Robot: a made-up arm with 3 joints. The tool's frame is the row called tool.
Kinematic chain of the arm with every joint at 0, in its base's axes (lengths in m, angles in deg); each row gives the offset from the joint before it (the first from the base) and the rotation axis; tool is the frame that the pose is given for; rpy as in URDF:
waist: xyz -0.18 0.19 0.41 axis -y
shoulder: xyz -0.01 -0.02 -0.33 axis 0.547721 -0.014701 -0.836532
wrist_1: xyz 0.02 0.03 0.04 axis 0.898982 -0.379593 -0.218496
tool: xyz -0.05 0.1 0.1 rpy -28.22 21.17 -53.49
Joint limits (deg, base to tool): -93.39..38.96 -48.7..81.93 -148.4..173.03
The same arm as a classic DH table. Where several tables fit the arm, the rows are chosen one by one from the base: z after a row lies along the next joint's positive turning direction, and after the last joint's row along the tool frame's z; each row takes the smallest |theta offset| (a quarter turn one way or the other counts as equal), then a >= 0, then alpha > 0; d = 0 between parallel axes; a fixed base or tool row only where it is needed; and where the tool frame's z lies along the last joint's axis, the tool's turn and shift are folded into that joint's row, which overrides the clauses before.
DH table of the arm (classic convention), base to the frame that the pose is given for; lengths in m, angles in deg. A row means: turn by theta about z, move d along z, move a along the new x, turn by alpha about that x. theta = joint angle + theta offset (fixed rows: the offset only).
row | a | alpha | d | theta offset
base (fixed) | -0.18 | 90 | 0.41 | 0
waist | -0.1891 | 89.16 | -0.174 | 33.21
shoulder | 0.0451 | -47.1 | 0.2306 | -59.7
wrist_1 | 0.0497 | -71.18 | -0.1121 | -30.81
tool (fixed) | 0 | 0 | 0.1005 | -114.37
Joint limits (deg, base to tool): -93.39..38.96 -48.7..81.93 -148.4..173.03

